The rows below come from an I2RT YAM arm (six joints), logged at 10 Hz.
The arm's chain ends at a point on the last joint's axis. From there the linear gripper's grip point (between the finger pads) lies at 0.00 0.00 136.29 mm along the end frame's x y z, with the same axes.
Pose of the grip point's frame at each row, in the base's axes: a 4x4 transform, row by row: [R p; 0 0 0 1], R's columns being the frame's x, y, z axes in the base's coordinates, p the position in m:
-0.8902 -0.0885 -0.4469 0.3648; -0.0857 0.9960 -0.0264 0.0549; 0.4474 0.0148 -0.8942 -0.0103; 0 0 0 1
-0.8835 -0.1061 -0.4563 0.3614; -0.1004 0.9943 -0.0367 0.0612; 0.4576 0.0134 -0.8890 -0.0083; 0 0 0 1
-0.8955 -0.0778 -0.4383 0.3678; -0.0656 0.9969 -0.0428 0.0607; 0.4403 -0.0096 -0.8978 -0.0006; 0 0 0 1
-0.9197 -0.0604 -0.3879 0.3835; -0.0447 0.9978 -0.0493 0.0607; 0.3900 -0.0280 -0.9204 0.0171; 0 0 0 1
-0.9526 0.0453 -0.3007 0.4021; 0.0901 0.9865 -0.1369 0.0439; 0.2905 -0.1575 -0.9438 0.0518; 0 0 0 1
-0.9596 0.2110 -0.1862 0.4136; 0.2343 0.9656 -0.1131 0.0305; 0.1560 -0.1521 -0.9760 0.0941; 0 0 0 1
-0.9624 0.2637 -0.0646 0.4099; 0.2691 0.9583 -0.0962 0.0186; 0.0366 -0.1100 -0.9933 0.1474; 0 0 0 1
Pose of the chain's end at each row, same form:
-0.8902 -0.0885 -0.4469 0.4257; -0.0857 0.9960 -0.0264 0.0585; 0.4474 0.0148 -0.8942 0.1116; 0 0 0 1
-0.8835 -0.1061 -0.4563 0.4236; -0.1004 0.9943 -0.0367 0.0662; 0.4576 0.0134 -0.8890 0.1129; 0 0 0 1
-0.8955 -0.0778 -0.4383 0.4275; -0.0656 0.9969 -0.0428 0.0665; 0.4403 -0.0096 -0.8978 0.1218; 0 0 0 1
-0.9197 -0.0604 -0.3879 0.4364; -0.0447 0.9978 -0.0493 0.0674; 0.3900 -0.0280 -0.9204 0.1425; 0 0 0 1
-0.9526 0.0453 -0.3007 0.4431; 0.0901 0.9865 -0.1369 0.0626; 0.2905 -0.1575 -0.9438 0.1804; 0 0 0 1
-0.9596 0.2110 -0.1862 0.4390; 0.2343 0.9656 -0.1131 0.0459; 0.1560 -0.1521 -0.9760 0.2271; 0 0 0 1
-0.9624 0.2637 -0.0646 0.4187; 0.2691 0.9583 -0.0962 0.0317; 0.0366 -0.1100 -0.9933 0.2828; 0 0 0 1

